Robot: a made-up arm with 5 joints. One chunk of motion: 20 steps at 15 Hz.
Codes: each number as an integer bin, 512 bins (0 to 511) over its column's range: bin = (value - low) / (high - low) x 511, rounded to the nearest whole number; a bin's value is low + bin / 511 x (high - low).
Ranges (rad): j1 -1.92..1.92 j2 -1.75..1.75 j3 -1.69..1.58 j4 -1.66..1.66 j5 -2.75..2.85
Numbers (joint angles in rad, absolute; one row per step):
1: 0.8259 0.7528 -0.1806 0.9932 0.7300
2: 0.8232 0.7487 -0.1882 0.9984 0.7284
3: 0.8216 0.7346 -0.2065 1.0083 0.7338
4: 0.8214 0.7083 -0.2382 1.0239 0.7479
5: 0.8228 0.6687 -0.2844 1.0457 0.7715
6: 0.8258 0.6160 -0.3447 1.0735 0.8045
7: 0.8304 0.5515 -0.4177 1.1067 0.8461
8: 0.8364 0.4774 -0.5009 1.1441 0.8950
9: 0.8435 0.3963 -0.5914 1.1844 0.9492
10: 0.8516 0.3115 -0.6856 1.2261 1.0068
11: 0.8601 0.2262 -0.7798 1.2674 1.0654
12: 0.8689 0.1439 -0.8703 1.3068 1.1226
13: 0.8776 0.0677 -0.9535 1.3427 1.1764
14: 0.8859 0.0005 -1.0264 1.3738 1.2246
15: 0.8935 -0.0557 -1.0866 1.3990 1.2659
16: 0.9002 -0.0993 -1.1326 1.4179 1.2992
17: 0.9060 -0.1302 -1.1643 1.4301 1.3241
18: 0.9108 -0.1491 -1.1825 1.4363 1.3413
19: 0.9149 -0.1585 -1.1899 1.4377 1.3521
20: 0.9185 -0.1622 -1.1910 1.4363 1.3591
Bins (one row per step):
1: 365 365 236 408 318
2: 365 365 235 409 317
3: 365 363 232 411 318
4: 365 359 227 413 319
5: 365 353 220 416 321
6: 365 345 210 421 324
7: 366 336 199 426 328
8: 367 325 186 432 333
9: 368 313 172 438 338
10: 369 301 157 444 343
11: 370 289 142 451 348
12: 371 277 128 457 353
13: 372 265 115 462 358
14: 373 256 104 467 363
15: 374 247 94 471 366
16: 375 241 87 474 369
17: 376 236 82 476 372
18: 377 234 79 477 373
19: 377 232 78 477 374
20: 378 232 78 477 375

